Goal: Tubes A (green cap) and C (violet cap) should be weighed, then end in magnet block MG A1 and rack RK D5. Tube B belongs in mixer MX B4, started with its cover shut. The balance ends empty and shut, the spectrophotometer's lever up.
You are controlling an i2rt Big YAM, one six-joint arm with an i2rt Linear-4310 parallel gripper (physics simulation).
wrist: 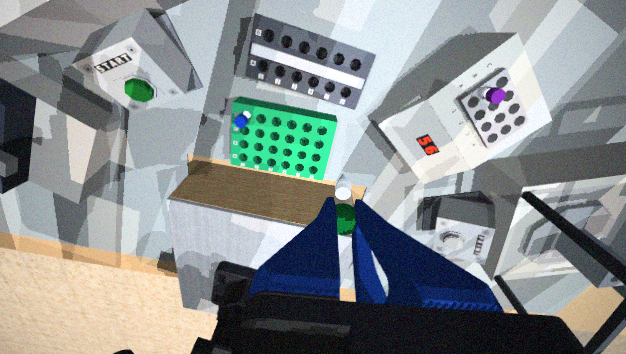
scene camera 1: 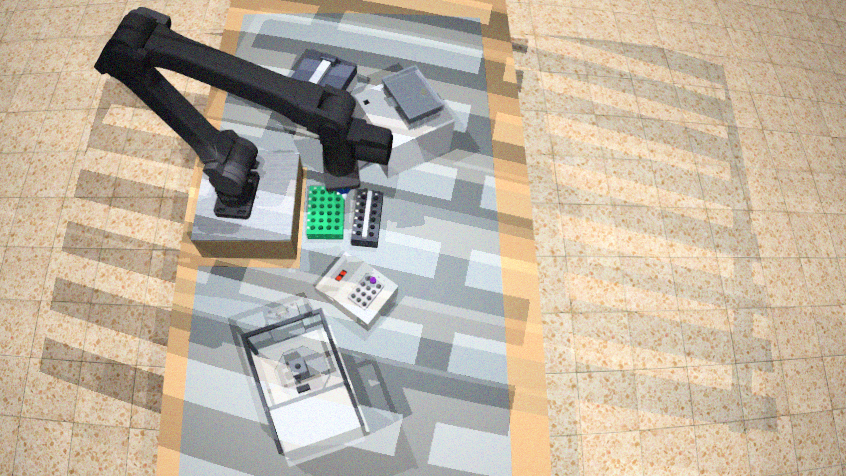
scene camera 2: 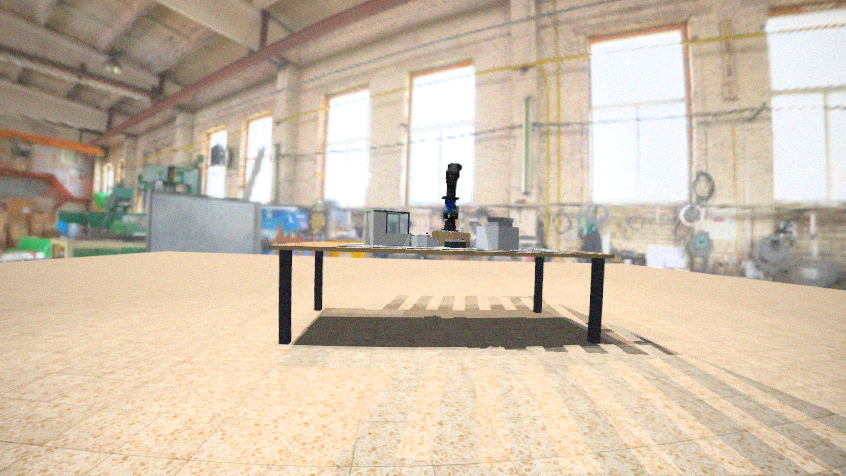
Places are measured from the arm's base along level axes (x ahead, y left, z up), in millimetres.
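Pixels of known places: gripper, between the fingertips: (wrist: pixel 342 207) (scene camera 1: pixel 343 190) (scene camera 2: pixel 449 212); arm's base, origin of its link: (scene camera 1: pixel 237 195) (scene camera 2: pixel 449 232).
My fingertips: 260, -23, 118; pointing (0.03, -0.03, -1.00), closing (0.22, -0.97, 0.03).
Note:
For each thing: its top centre in the pictures, then the offset to it from my fingertips, as dx, dy, dz. "*": a spot on its surface instead.
- green-capped tube A, centre of its top: (wrist: pixel 347 225) +0, -1, +13
- green rack, centre of its top: (wrist: pixel 281 144) (scene camera 1: pixel 325 209) -59, +44, -187
- blue-capped tube, centre of its top: (wrist: pixel 240 122) -36, +95, -163
- dark magnet block, centre of its top: (wrist: pixel 308 66) (scene camera 1: pixel 367 213) (scene camera 2: pixel 455 239) +42, +37, -170
- violet-capped tube C, centre of its top: (wrist: pixel 498 96) (scene camera 1: pixel 373 279) +77, -139, -130
- white block unit, centre of its top: (wrist: pixel 471 128) (scene camera 1: pixel 355 283) (scene camera 2: pixel 425 235) +40, -147, -148
- white box with a grey lid, centre of its top: (scene camera 1: pixel 388 100) (scene camera 2: pixel 492 218) +64, +263, -27
- dark blue box, centre of its top: (scene camera 1: pixel 315 77) -139, +384, -116
- START button box, a spot on its surface: (wrist: pixel 139 90) * -27, +196, -147
- PRINT button box, centre of its top: (wrist: pixel 457 246) (scene camera 1: pixel 281 310) -113, -230, -143
My gripper (scene camera 2: pixel 450 207) (wrist: pixel 342 207) is shut on the green-capped tube A (wrist: pixel 345 219), its pale end pointing out past the fingertips. It hangs above the wooden base's edge in the wrist view. The green rack (scene camera 1: pixel 324 236) (wrist: pixel 290 111) has a blue-capped tube (wrist: pixel 241 120) in its D-row corner hole. Beside it lies the dark magnet block (scene camera 1: pixel 367 216) (wrist: pixel 307 65), its holes empty. The violet-capped tube C (scene camera 1: pixel 372 280) (wrist: pixel 496 95) stands in the white block unit (scene camera 1: pixel 331 284) (wrist: pixel 435 122), whose display reads 56. The glass-walled balance (scene camera 1: pixel 319 417) (scene camera 2: pixel 378 235) has no tube on its pan; its door state is unclear.
A white box with a grey lid (scene camera 1: pixel 412 94) and a dark blue box (scene camera 1: pixel 340 74) stand at the far end. A START button box (wrist: pixel 139 90) is upper left in the wrist view; a PRINT button box (wrist: pixel 462 242) is near the balance. The arm's base block (scene camera 1: pixel 272 207) adjoins the rack.

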